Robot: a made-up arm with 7 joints.
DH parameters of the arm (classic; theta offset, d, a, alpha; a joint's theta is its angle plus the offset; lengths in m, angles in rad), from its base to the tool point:
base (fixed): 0 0 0 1.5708
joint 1: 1.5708 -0.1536 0 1.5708
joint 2: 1.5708 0 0 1.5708
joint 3: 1.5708 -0.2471 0 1.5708
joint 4: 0 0 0 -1.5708
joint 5: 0 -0.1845 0 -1.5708
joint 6: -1.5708 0 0 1.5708
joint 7: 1.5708 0 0 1.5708
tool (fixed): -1.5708 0 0 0
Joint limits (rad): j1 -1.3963..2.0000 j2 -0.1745..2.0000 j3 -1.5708..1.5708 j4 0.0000..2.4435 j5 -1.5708..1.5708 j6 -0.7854..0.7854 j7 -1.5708..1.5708
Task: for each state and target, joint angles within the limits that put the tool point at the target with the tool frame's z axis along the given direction. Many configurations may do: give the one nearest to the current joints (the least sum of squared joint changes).
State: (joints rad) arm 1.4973 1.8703 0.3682 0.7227 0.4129 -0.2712 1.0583
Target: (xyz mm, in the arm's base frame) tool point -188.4 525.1 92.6 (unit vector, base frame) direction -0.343 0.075 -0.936
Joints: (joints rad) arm 1.3262 1.9970 0.6447 0.3046 0.8165 -0.3433 1.4443
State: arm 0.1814 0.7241 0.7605 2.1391 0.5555 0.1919 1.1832
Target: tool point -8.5 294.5 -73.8 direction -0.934 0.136 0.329
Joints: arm -0.5496 0.3001 1.3044 2.4414 0.1283 0.3553 1.2406
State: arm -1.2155 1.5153 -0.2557 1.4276 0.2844 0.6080 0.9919
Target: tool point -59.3 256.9 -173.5 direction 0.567 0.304 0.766
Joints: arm -1.2229 1.0980 -0.3690 2.1619 0.0013 0.7055 0.6406
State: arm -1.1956 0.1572 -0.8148 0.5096 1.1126 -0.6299 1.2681
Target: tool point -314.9 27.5 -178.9 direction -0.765 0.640 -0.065
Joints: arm -1.3215 -0.0242 -0.8879 0.9643 1.1992 -0.6518 1.4927
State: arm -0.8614 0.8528 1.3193 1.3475 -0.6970 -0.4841 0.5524
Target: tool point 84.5 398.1 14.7 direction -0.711 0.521 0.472
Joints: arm -1.1553 1.1577 1.4529 1.8825 0.0781 -0.7854 0.8168
